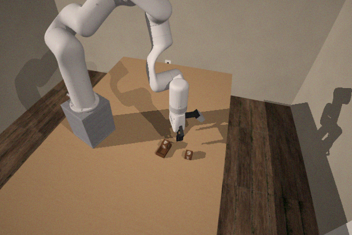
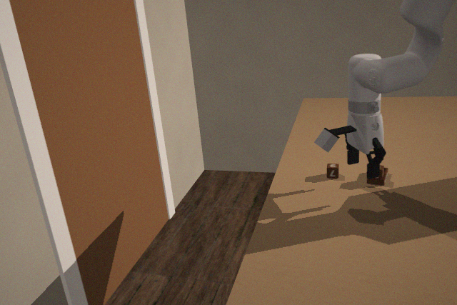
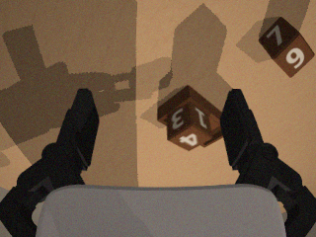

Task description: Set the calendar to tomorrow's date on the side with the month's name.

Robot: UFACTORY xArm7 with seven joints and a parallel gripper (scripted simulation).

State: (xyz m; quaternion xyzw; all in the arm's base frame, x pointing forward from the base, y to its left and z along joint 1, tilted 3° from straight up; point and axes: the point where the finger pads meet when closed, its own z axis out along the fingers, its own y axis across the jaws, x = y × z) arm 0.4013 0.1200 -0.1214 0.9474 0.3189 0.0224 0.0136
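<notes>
Now: hand 90 mm short of the digit cube, 70 mm to the left of it and 50 mm above it. Also, from my hand: brown calendar tray: 80 mm to the right, 60 mm below, 30 mm behind.
</notes>
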